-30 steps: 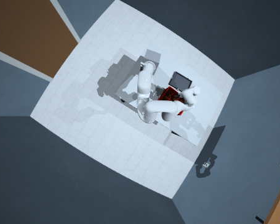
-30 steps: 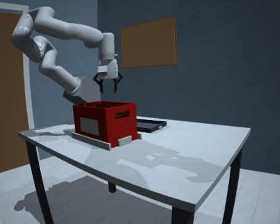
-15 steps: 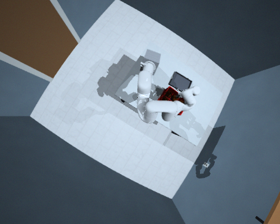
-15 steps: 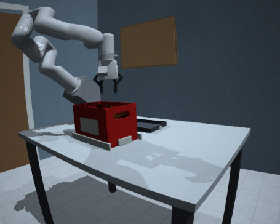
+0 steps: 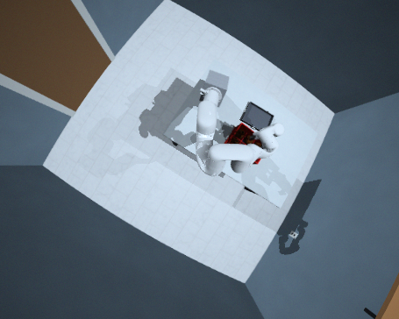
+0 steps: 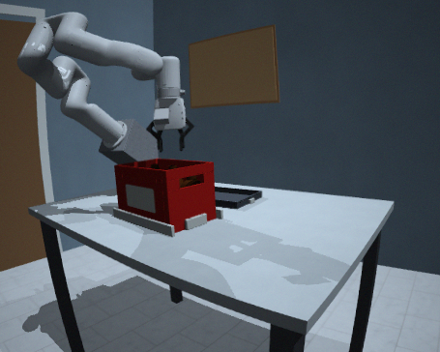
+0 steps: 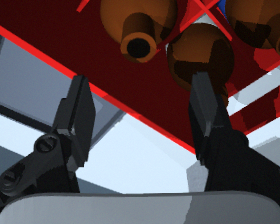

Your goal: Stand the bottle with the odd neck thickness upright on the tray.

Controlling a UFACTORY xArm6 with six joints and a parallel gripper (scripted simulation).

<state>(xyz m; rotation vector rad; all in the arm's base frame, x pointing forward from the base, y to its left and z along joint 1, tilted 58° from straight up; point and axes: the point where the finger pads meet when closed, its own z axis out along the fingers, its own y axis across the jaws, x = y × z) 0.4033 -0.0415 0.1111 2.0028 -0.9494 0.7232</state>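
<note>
The red crate is 14 cm below my hand, 4 cm to the right of it and 1 cm behind it. From my hand the other things lie so: glass bottle: 14 cm below, 9 cm behind, 1 cm to the left; dark tray: 24 cm to the left, 21 cm below, 3 cm ahead.
</note>
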